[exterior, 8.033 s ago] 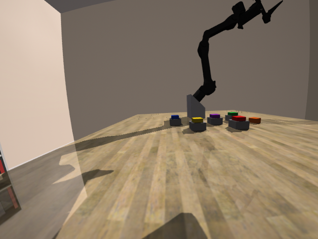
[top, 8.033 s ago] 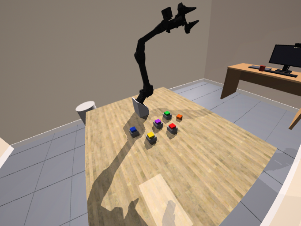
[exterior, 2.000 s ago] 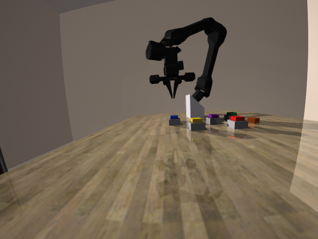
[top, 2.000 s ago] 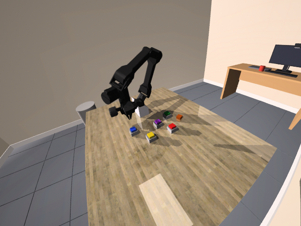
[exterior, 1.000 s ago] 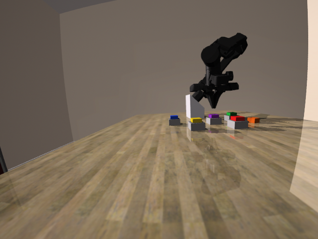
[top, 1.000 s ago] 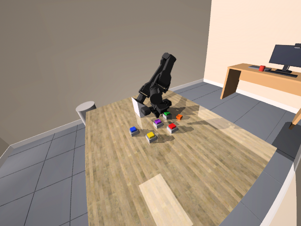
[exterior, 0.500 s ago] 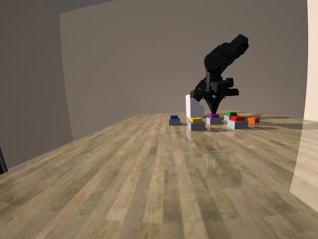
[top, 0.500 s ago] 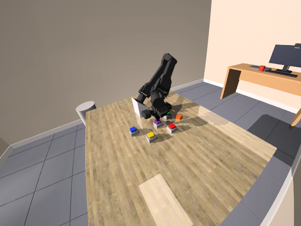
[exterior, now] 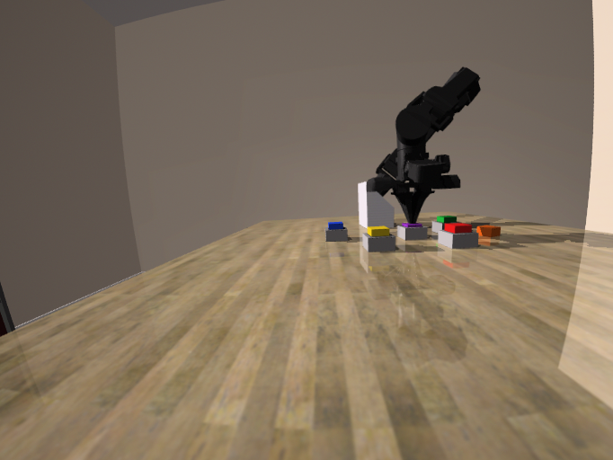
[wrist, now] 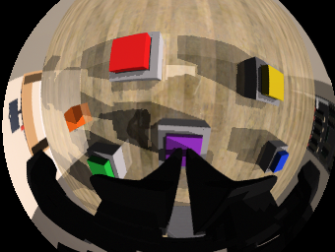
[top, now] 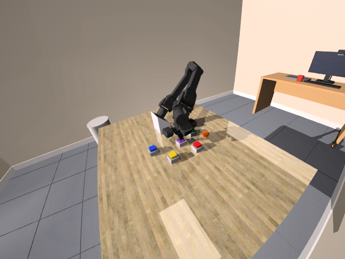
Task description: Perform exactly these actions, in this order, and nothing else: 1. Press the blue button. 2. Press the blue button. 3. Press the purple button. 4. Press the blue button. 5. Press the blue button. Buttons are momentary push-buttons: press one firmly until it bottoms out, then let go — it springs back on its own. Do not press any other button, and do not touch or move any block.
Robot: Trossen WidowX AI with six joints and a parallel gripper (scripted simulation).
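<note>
Right now the purple button is 1 cm below my gripper tip. Round my gripper tip: green button (10 cm to the left, 5 cm behind); then red button (9 cm ahead, 5 cm to the left); then yellow button (9 cm to the right, 8 cm ahead).
</note>
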